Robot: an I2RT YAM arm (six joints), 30 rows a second.
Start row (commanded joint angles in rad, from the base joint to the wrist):
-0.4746, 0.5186, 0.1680, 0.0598, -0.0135, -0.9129
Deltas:
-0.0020, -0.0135, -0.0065, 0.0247, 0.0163, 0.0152
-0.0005, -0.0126, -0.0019, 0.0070, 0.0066, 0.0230
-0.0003, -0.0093, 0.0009, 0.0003, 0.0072, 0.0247
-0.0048, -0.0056, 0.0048, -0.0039, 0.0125, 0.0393
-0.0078, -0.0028, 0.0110, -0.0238, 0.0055, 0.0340
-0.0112, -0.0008, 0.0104, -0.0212, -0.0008, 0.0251
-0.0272, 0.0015, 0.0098, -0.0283, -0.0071, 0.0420
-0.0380, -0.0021, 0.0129, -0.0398, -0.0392, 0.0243
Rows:
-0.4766, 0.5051, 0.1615, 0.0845, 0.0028, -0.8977
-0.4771, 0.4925, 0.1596, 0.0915, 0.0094, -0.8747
-0.4774, 0.4832, 0.1605, 0.0918, 0.0166, -0.8500
-0.4822, 0.4776, 0.1653, 0.0879, 0.0291, -0.8107
-0.4900, 0.4748, 0.1763, 0.0641, 0.0346, -0.7767
-0.5012, 0.4740, 0.1867, 0.0429, 0.0338, -0.7516
-0.5284, 0.4755, 0.1965, 0.0146, 0.0267, -0.7096
-0.5664, 0.4734, 0.2094, -0.0252, -0.0125, -0.6853

